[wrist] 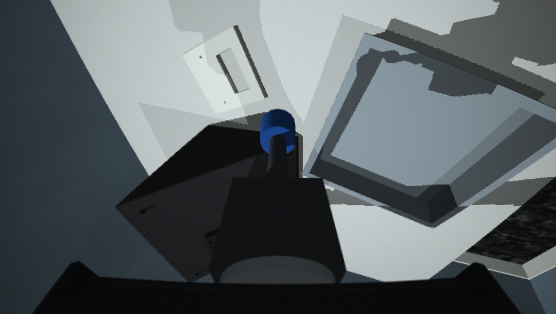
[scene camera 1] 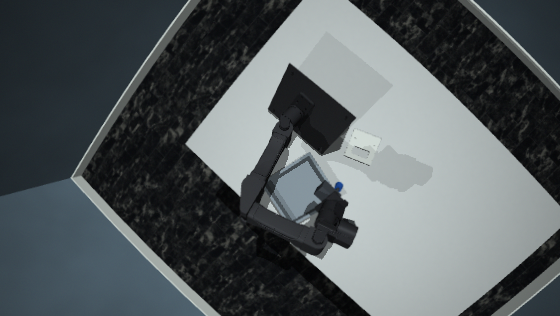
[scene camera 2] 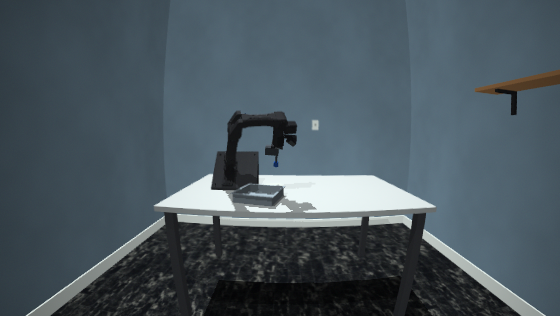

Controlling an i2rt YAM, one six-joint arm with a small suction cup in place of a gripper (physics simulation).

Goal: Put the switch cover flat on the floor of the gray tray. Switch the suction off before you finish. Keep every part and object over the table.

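Observation:
The switch cover [scene camera 1: 368,138] [wrist: 207,75], a thin white plate with a rectangular window, lies flat on the table beside the black base, outside the tray. I cannot make it out in scene camera 2. The gray tray [scene camera 1: 297,185] [scene camera 2: 257,200] [wrist: 400,125] stands on the table with its floor bare; the arm and its shadow cover parts of it in scene camera 1. My gripper, a blue suction cup [scene camera 1: 339,186] [scene camera 2: 276,164] [wrist: 277,131], is open with nothing on it. It hangs well above the table, near the tray's edge in scene camera 1, apart from the cover.
The black base block [scene camera 1: 322,117] [scene camera 2: 247,167] [wrist: 175,215] rises next to the cover and the tray. The white table [scene camera 1: 440,215] [scene camera 2: 350,192] ends close behind the arm's elbow in scene camera 1. A wooden shelf [scene camera 2: 530,81] is on the right wall, far from the arm.

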